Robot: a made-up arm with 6 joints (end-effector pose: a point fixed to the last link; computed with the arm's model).
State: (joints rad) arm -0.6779 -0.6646 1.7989 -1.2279 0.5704 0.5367
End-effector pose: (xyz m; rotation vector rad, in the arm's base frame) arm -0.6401 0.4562 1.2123 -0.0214 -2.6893 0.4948
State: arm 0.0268 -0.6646 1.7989 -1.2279 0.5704 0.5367
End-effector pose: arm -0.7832 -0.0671 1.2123 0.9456 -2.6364 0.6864
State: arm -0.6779 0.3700 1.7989 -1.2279 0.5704 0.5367
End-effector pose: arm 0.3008 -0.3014 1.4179 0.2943 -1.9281 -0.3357
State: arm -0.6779 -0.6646 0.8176 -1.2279 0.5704 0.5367
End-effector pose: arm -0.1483 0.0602 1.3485 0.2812 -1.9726 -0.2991
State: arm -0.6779 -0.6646 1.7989 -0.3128 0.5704 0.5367
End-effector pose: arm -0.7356 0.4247 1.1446 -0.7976 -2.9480 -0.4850
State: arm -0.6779 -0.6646 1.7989 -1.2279 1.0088 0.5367
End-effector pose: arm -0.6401 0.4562 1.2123 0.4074 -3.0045 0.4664
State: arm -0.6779 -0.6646 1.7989 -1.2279 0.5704 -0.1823
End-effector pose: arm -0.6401 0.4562 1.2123 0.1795 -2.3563 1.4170
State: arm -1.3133 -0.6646 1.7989 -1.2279 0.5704 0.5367
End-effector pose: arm -0.2444 0.7471 1.2123 -0.8402 -2.4881 0.2868
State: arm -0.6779 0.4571 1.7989 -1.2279 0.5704 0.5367
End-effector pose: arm 0.3785 -0.3640 1.3766 0.3149 -1.8545 -0.3941
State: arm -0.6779 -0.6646 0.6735 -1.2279 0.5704 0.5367
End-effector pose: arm -0.0761 0.0021 1.3146 0.3158 -1.8513 -0.3965
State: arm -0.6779 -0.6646 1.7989 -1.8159 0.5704 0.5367
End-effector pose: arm -0.5884 0.5165 1.2153 0.4183 -2.2964 1.0019
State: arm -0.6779 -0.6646 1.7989 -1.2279 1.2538 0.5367
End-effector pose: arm -0.6401 0.4562 1.2123 -0.6334 2.9331 -0.4081
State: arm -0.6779 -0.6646 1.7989 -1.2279 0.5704 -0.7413
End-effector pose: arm -0.6401 0.4562 1.2123 0.3255 -1.8997 2.0398
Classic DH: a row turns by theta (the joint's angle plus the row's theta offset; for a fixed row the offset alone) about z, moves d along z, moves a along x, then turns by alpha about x. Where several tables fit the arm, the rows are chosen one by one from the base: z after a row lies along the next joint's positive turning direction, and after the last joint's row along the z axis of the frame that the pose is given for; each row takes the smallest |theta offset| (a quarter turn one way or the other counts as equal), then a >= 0, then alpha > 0; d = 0 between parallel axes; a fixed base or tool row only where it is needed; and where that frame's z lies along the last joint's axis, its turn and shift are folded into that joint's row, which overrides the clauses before.
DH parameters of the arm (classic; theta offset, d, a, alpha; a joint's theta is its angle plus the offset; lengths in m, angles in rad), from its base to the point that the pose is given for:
joint 1: 0 0.2535 0 -1.5708
joint 2: -1.5708 0 0.5538 3.1416
joint 3: 0 0 0 -1.5708
joint 4: 0 -0.6731 0 1.5708
joint 5: 0 0.1372 0 -1.5708
joint 6: 1.5708 0 0 1.5708
tool (fixed): -1.5708 0 0 0

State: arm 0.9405 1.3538 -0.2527 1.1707 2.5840 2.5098
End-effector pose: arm 0.4222 0.4880 -0.3044 -0.6798 -1.8822 0.0561
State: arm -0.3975 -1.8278 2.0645 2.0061 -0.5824 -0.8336
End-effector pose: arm -0.8470 0.4184 -0.4374 -0.7859 2.1870 0.8695
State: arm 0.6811 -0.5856 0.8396 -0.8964 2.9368 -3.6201
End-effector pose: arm -0.0256 -0.1310 1.3655 1.2571 0.7456 -1.6947
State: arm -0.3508 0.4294 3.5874 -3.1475 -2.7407 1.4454
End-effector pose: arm -0.3683 0.2809 0.7452 1.7156 -0.0096 -0.5876
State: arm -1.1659 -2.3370 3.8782 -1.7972 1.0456 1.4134
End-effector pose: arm 0.1321 -0.2300 -0.3096 0.3718 -0.1074 -2.2157
